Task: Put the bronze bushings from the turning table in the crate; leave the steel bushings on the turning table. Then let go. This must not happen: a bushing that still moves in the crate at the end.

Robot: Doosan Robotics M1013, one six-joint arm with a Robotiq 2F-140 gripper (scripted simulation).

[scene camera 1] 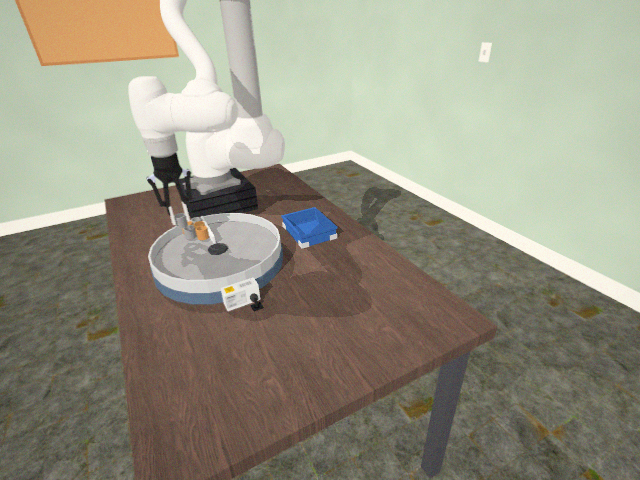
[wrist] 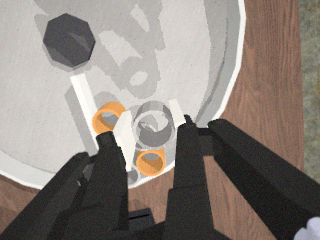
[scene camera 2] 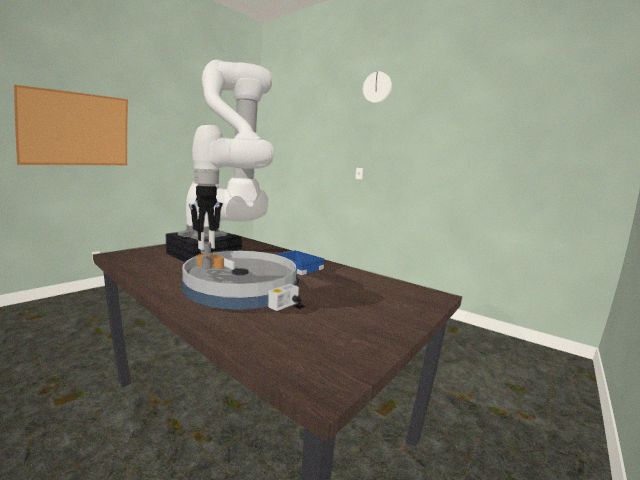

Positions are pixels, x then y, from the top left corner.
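The spots on a turning table (scene camera 1: pixel 248 244) and a blue crate (scene camera 1: pixel 308 227) are 0.28 m apart. The turning table is 1.31 m from the lens, and the blue crate is 1.47 m from the lens.
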